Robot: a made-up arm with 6 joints.
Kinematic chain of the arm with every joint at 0, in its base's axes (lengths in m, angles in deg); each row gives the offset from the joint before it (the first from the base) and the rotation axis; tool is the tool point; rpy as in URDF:
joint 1: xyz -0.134 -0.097 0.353 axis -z
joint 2: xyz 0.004 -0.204 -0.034 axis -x
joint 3: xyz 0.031 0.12 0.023 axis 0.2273 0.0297 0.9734
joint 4: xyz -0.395 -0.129 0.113 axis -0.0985 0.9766 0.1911
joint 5: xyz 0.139 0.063 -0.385 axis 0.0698 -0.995 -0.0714
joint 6: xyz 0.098 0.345 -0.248 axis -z
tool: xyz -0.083 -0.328 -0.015 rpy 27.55 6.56 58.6
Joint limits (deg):
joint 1: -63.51..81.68
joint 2: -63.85..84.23
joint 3: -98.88..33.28
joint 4: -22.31..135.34
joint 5: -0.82..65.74
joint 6: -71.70..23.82
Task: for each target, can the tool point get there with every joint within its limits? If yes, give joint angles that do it. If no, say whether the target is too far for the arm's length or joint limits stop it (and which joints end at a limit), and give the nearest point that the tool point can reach.
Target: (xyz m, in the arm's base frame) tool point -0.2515 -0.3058 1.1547
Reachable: no: joint limits stop it (at a limit: joint 1, joint 4, joint 5, joint 6) | nearest point -0.3521 -0.3646 1.4015 | short by 0.273 m
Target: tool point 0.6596 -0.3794 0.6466
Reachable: no: joint limits stop it (at a limit: joint 1, joint 2, joint 5, joint 6) | nearest point 0.4717 -0.3486 0.4409 | short by 0.280 m
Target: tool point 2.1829 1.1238 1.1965
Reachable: no: too far | nearest point 0.8699 0.4320 0.7352 | short by 1.554 m
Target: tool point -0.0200 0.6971 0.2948
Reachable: yes | joints 39.71 -44.38 -63.21 67.06 11.52 -53.52
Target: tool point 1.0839 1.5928 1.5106
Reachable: no: too far | nearest point 0.4553 0.7648 0.9761 | short by 1.169 m
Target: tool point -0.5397 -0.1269 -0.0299
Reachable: yes | joints -34.88 -48.60 11.56 19.77 16.96 0.99
